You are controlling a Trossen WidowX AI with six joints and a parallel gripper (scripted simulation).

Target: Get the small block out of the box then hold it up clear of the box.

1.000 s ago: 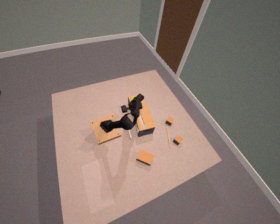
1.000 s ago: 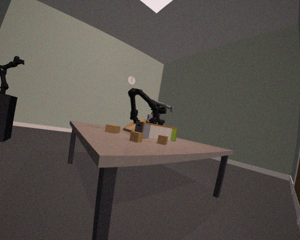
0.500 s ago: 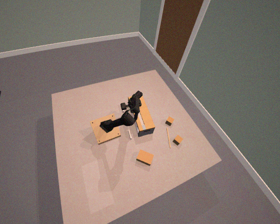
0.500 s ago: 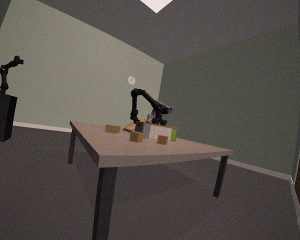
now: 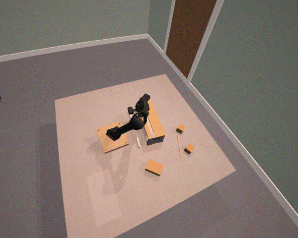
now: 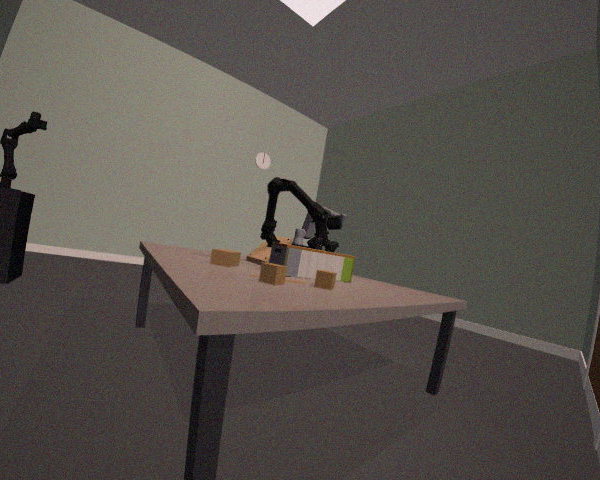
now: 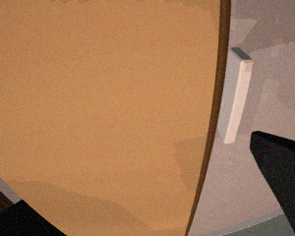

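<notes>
Now: gripper tip 3 cm to the right of the blue block, 3 cm short of it and 2 cm above it. Also, from my gripper tip: box (12 cm to the right, 3 cm ahead, 2 cm below); then thin wooden stick (42 cm to the right, 23 cm ahead, 8 cm below); then flat wooden block (51 cm to the right, 5 cm below, 5 cm behind).
</notes>
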